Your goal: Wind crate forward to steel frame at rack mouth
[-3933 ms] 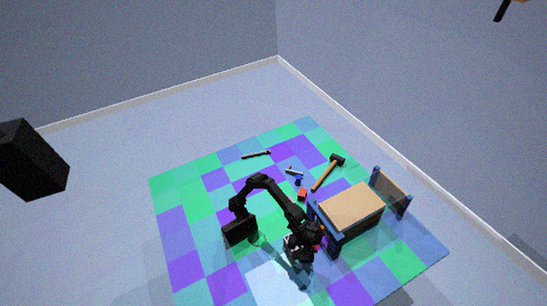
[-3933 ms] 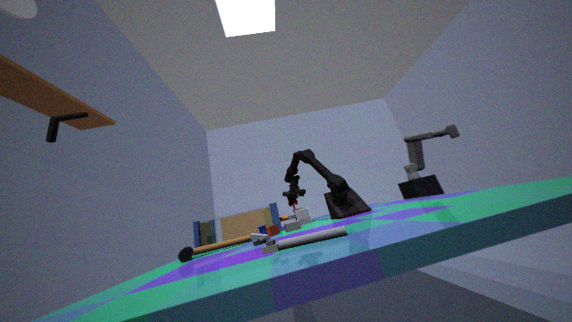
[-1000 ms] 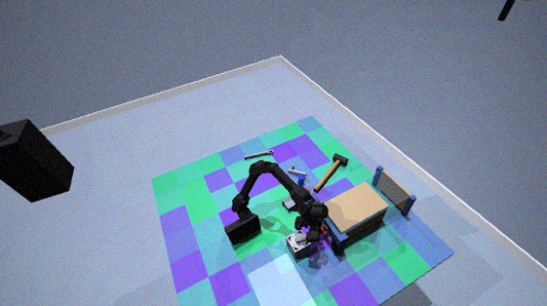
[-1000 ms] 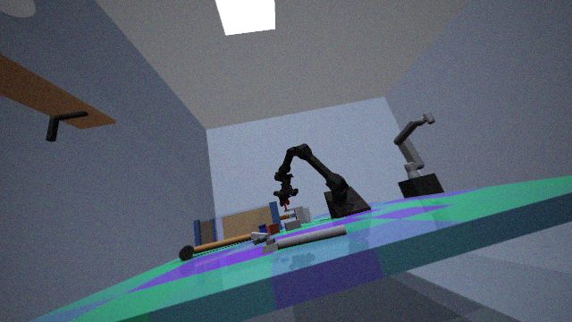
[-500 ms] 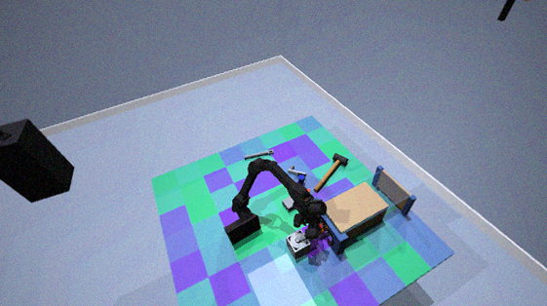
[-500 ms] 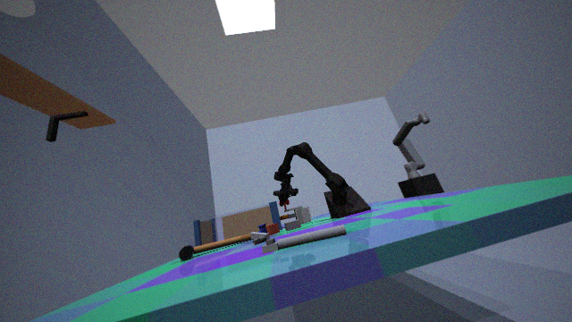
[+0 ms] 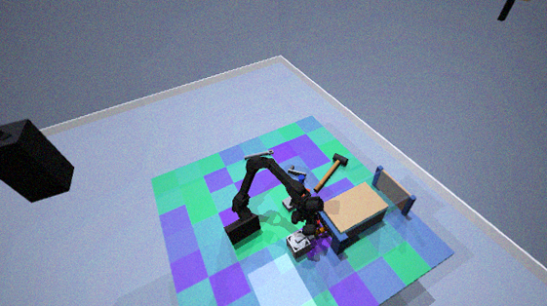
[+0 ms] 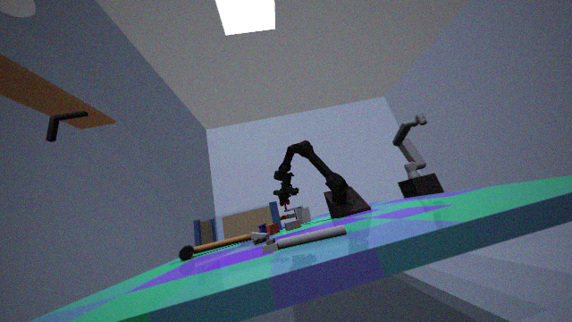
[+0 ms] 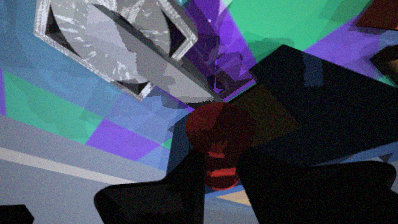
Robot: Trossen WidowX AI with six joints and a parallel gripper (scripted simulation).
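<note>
Right now the red-knobbed crank handle is 50 mm behind my gripper tip and 30 mm below it. The rest, counted from my gripper tip: blue steel frame: 50 mm ahead, 30 mm below; then dark red knob: 10 mm behind, 10 mm to the left; then grey hand winch: 130 mm behind, 30 mm to the right, 100 mm below.
</note>
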